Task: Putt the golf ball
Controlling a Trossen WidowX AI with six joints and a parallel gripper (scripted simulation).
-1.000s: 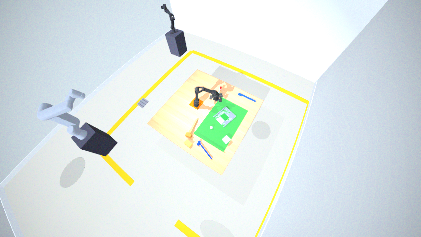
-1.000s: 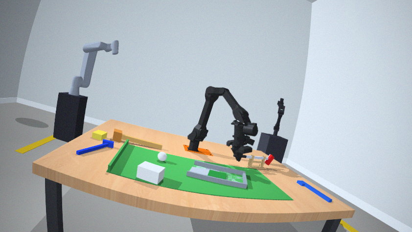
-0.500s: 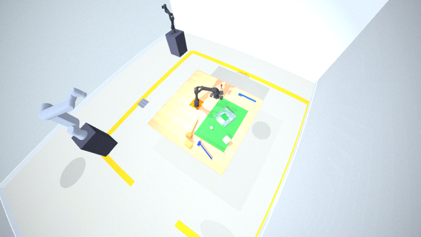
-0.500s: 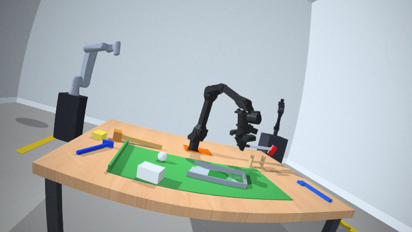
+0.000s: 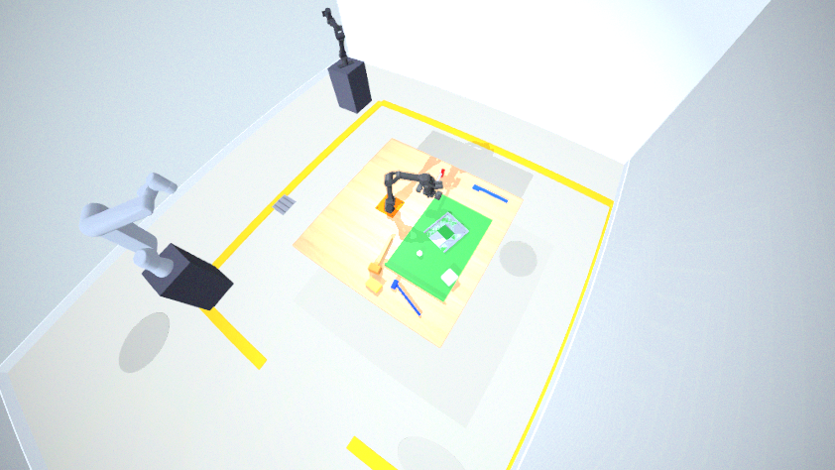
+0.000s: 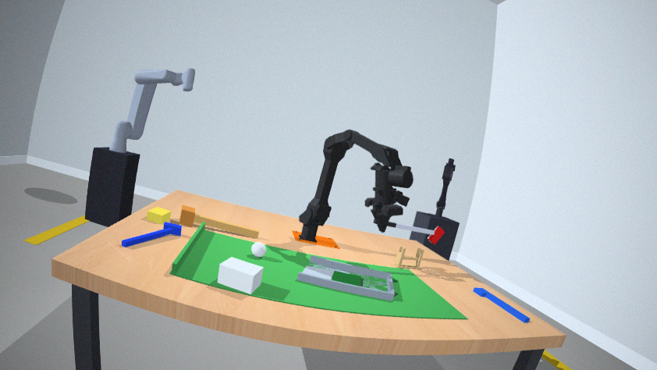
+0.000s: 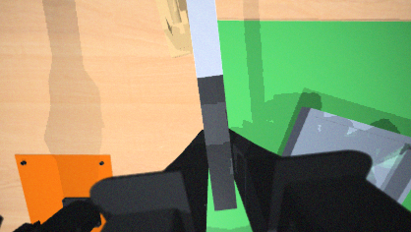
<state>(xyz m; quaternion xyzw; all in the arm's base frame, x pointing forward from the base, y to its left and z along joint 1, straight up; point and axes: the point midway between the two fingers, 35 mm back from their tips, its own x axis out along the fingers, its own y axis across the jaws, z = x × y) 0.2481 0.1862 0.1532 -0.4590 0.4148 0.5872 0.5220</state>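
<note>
Right now the red putter is 110 mm to the left of my gripper tip, 20 mm behind it and 20 mm above it. Round my gripper tip: white block (440 mm to the right, 420 mm ahead, 100 mm below); then white golf ball (390 mm to the right, 150 mm ahead, 100 mm below); then wooden stand (150 mm to the left, 90 mm below, 50 mm behind).
</note>
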